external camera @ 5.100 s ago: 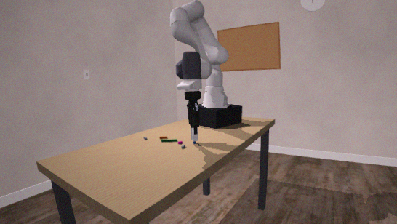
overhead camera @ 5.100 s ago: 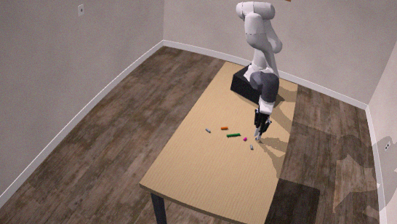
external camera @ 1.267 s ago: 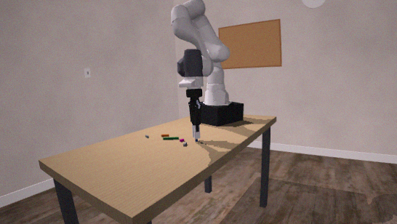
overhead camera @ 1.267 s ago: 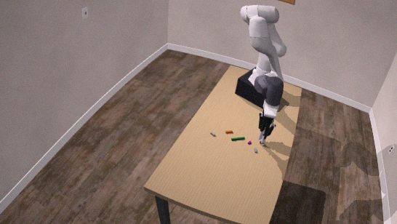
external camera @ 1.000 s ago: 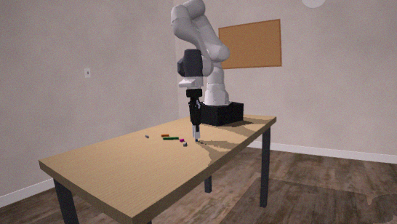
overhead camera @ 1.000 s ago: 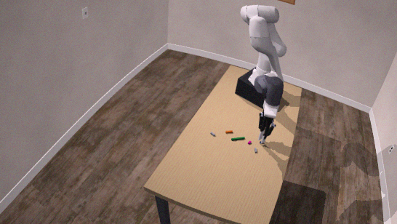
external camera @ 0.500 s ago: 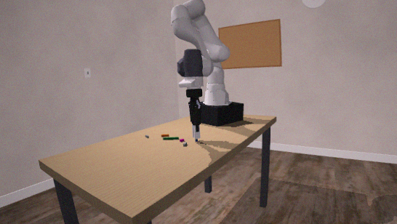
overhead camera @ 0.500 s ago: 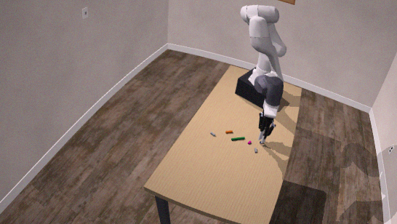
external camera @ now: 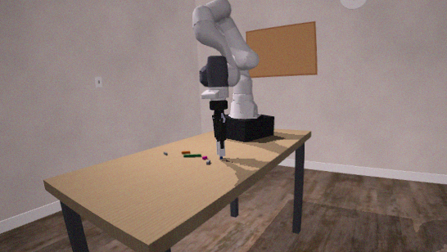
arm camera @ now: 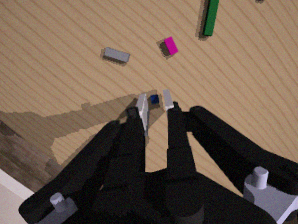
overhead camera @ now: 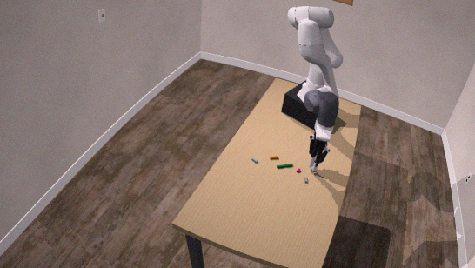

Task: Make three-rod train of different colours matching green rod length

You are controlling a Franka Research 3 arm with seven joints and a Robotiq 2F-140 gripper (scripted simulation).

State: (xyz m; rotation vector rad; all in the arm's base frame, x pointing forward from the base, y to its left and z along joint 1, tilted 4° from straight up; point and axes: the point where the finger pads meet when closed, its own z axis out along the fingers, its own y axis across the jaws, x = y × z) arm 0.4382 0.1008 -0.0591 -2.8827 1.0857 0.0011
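My gripper is now 40 mm above the blue rod. Also, from my hand: magenta rod: 30 mm ahead, 70 mm to the right, 40 mm below; then green rod: 20 mm ahead, 140 mm to the right, 40 mm below; then orange rod: 10 mm behind, 200 mm to the right, 40 mm below.
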